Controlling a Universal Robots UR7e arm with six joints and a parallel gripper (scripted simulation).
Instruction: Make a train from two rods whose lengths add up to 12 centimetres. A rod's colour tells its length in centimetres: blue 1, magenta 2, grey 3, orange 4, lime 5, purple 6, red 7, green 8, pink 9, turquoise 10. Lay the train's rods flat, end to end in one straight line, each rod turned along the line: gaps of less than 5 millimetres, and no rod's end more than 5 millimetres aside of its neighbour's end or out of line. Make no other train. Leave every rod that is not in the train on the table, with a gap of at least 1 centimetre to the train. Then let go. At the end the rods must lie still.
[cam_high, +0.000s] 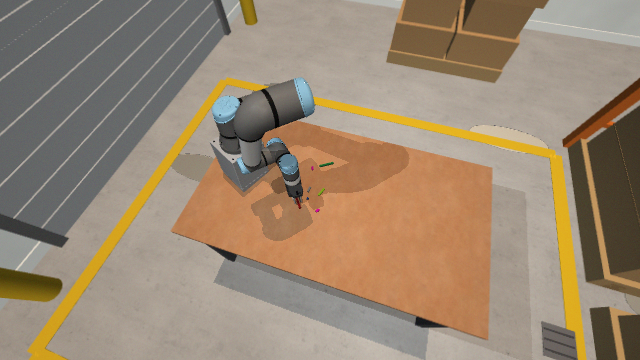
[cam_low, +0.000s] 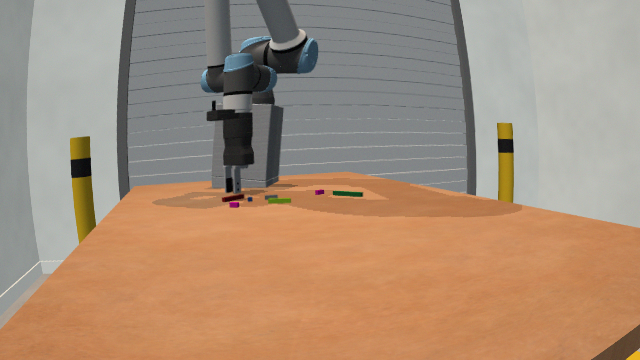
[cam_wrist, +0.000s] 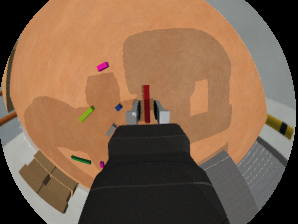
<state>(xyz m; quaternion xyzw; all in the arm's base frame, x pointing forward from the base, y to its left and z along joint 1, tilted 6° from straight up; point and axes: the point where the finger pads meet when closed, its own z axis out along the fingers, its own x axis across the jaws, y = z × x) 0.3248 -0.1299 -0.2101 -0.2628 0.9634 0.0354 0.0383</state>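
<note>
My hand is 3 cm above the red rod. Round my hand: blue rod: 4 cm ahead, 3 cm to the left, 3 cm below; then grey rod: 4 cm ahead, 8 cm to the left, 3 cm below; then lime rod: 11 cm ahead, 8 cm to the left, 3 cm below.
</note>
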